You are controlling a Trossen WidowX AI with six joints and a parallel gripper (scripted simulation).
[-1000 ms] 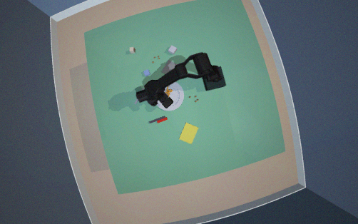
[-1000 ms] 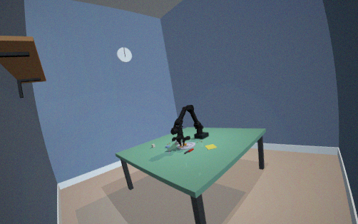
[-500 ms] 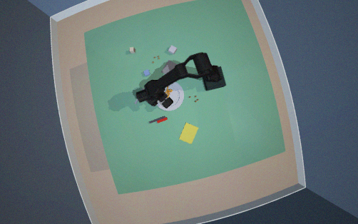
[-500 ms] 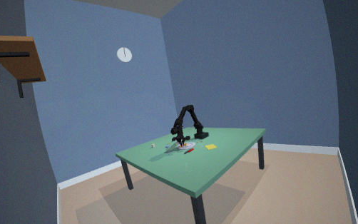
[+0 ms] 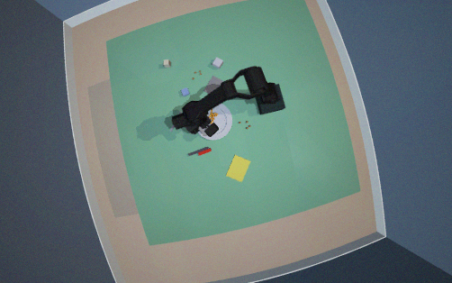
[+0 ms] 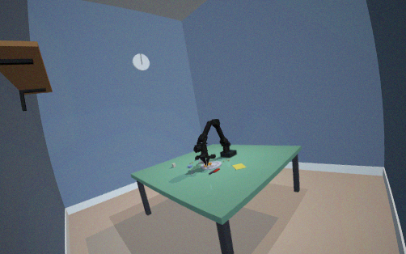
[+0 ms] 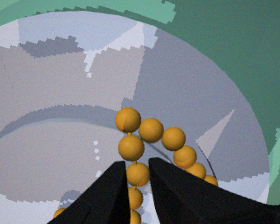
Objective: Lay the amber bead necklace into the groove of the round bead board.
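Right now my gripper tip is 5 cm past the round grey bead board and 1 cm above it. The rest, counted from my gripper tip: grey rod 15 cm ahead, 1 cm to the right, 1 cm below; then blue block 16 cm to the right, 10 cm ahead, 1 cm below; then red-handled tool 16 cm to the left, 2 cm ahead, 1 cm below.
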